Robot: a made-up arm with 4 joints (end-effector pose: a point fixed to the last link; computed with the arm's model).
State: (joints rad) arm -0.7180 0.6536 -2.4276 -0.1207
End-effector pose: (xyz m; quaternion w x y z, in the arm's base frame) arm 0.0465 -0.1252 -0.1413 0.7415 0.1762 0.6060 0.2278
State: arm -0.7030 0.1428 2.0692 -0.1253
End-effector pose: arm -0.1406 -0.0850 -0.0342 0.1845 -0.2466 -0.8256 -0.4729
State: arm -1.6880 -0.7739 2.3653 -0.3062
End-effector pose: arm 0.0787 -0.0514 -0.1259 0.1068 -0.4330 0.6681 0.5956
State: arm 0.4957 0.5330 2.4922 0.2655
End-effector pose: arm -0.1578 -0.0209 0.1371 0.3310 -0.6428 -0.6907 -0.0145
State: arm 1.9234 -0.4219 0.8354 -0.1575
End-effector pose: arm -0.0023 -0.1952 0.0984 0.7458 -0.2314 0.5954 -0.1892
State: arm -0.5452 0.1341 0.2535 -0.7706
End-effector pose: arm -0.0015 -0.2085 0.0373 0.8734 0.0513 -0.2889 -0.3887
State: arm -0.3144 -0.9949 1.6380 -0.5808
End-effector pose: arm -0.1033 -0.1109 -0.0708 0.5584 0.2833 -0.3691 -0.6868
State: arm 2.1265 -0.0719 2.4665 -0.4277
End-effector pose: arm 0.0675 -0.0702 0.2518 0.8102 -0.5726 -0.1201 -0.0352
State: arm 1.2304 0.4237 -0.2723 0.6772
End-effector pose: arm 0.0265 -0.1194 -0.0537 0.7340 0.1067 0.5428 0.3941
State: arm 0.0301 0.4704 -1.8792 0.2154
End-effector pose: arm -0.0168 -0.0970 -0.1425 0.6679 0.2913 0.6244 0.2814
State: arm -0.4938 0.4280 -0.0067 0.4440
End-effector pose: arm 0.0854 -0.1414 0.1220 0.8987 -0.2896 -0.2784 0.1763
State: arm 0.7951 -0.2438 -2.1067 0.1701
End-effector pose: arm -0.1614 0.0529 -0.0313 0.1991 0.6689 0.6678 0.2591
